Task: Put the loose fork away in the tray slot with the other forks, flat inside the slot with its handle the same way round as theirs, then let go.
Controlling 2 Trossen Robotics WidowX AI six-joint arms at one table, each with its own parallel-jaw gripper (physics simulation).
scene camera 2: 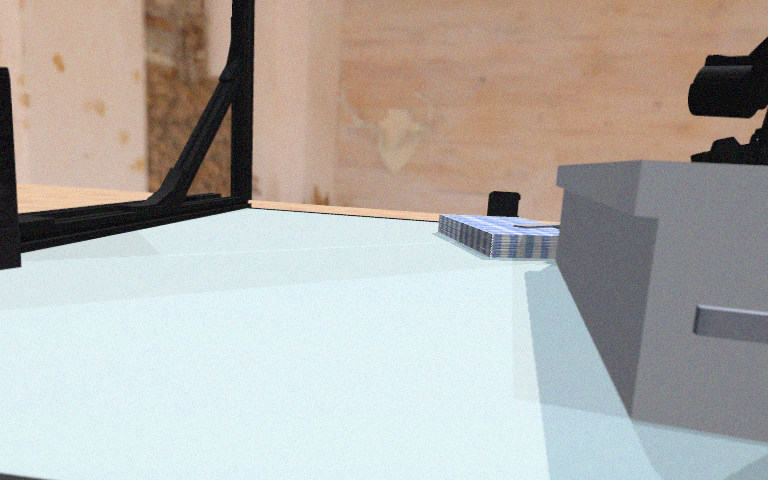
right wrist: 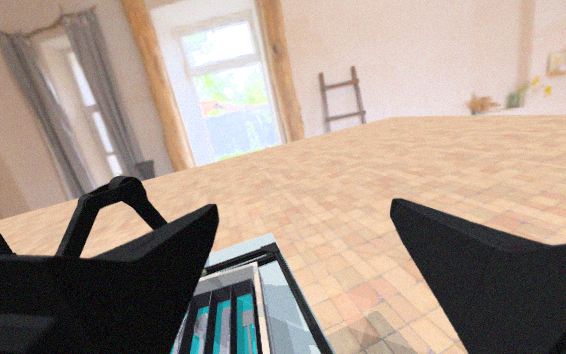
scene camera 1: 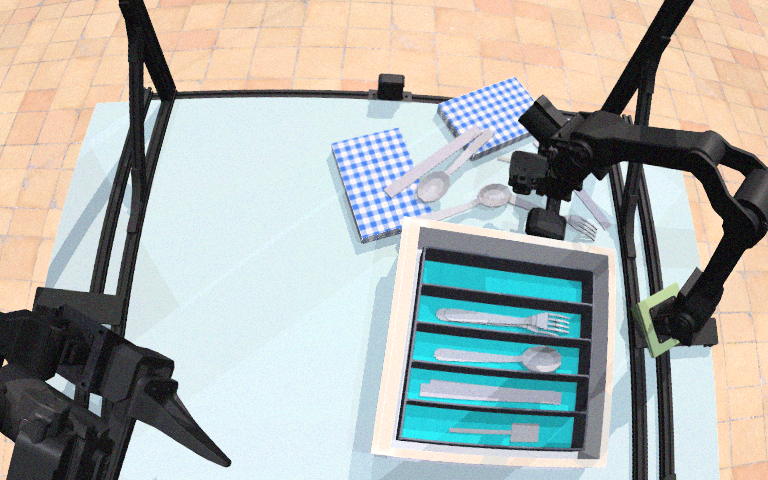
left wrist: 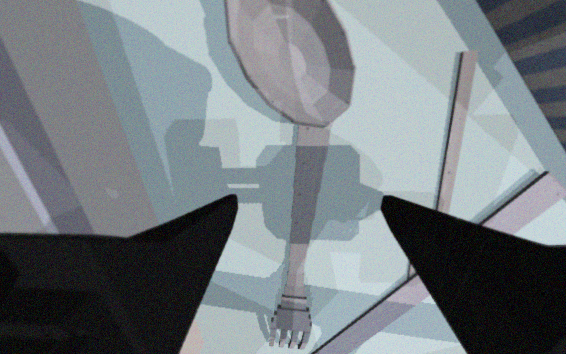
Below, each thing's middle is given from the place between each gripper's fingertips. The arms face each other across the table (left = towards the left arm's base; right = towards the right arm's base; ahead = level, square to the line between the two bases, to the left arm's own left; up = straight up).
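Scene:
My left gripper's 100 mm to the left of the cutlery tray (scene camera 1: pixel 447 278), 250 mm short of it and 30 mm below it. Going by its middle, the tray is nearer to my left gripper than to my right hand.
As for my right hand, the tray is 33 cm to the left of that one, 18 cm behind it and 42 cm below it.

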